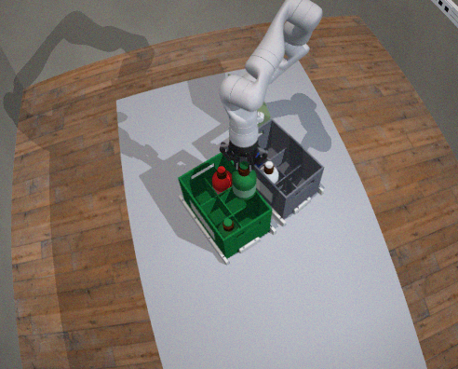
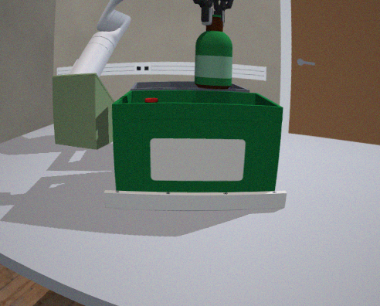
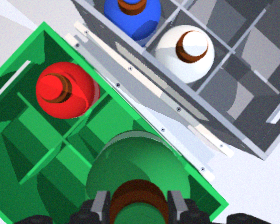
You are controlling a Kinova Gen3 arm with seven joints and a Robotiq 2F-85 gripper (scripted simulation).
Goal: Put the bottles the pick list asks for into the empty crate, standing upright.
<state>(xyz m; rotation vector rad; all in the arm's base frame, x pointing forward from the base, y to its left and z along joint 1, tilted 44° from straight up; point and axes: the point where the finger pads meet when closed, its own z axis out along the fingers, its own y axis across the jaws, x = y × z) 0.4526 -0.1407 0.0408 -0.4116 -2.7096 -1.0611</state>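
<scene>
Now: hand 25 cm above the white-label bottle, 10 cm to the right of it and 9 cm past it. The rest, counted from my hand: green crate 25 cm below, 7 cm to the right, 1 cm behind; blue-label bottle 25 cm below, 17 cm behind, 5 cm to the left; red-label bottle 25 cm below, 10 cm behind, 6 cm to the right.
</scene>
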